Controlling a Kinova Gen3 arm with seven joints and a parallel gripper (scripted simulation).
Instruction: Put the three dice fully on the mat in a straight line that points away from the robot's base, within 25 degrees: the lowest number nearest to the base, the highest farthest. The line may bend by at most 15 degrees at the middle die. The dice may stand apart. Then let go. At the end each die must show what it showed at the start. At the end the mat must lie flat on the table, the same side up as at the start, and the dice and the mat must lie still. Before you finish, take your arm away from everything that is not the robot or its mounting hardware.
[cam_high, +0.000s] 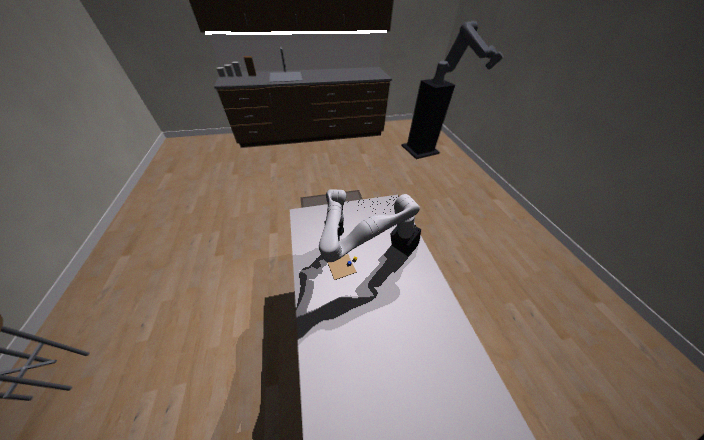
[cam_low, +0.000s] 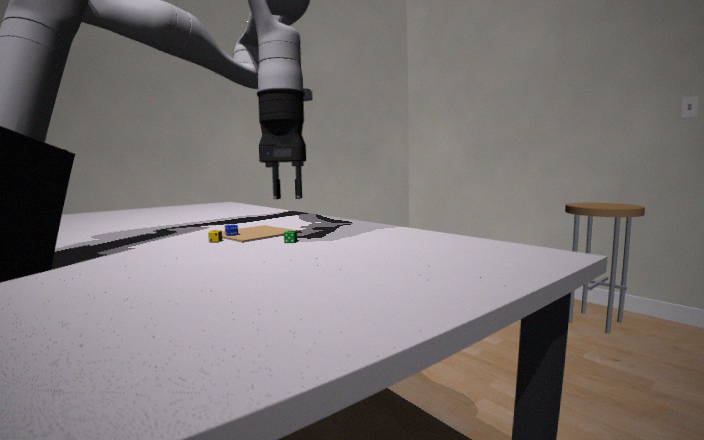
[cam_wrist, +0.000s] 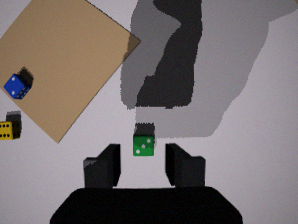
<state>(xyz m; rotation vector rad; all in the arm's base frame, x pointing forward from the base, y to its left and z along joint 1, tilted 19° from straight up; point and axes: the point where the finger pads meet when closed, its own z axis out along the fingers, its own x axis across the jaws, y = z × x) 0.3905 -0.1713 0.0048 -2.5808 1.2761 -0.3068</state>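
The green die is 9 cm below my hand. The rest, counted from my hand: tan mat 2 cm ahead, 14 cm to the left, 10 cm below; then yellow die 8 cm behind, 13 cm to the left, 9 cm below; then blue die 4 cm behind, 14 cm to the left, 8 cm below.
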